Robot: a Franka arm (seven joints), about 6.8 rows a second.
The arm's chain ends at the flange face. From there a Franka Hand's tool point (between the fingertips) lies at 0.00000 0.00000 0.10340 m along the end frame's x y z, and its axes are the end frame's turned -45 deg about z.
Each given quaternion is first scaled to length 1.
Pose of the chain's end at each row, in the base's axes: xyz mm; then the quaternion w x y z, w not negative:
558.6 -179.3 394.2 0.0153 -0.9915 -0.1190 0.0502
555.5 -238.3 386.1 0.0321 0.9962 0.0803 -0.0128
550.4 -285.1 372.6 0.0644 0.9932 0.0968 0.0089
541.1 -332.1 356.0 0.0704 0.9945 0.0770 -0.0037
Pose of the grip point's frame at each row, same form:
547.9 -177.4 291.4 0.0333 -0.8705 -0.4894 0.0405
553.4 -245.1 282.9 0.0248 0.8896 0.4554 -0.0241
553.5 -298.1 270.1 0.0629 0.8805 0.4695 -0.0164
541.5 -346.6 253.6 0.0636 0.8894 0.4517 -0.0304

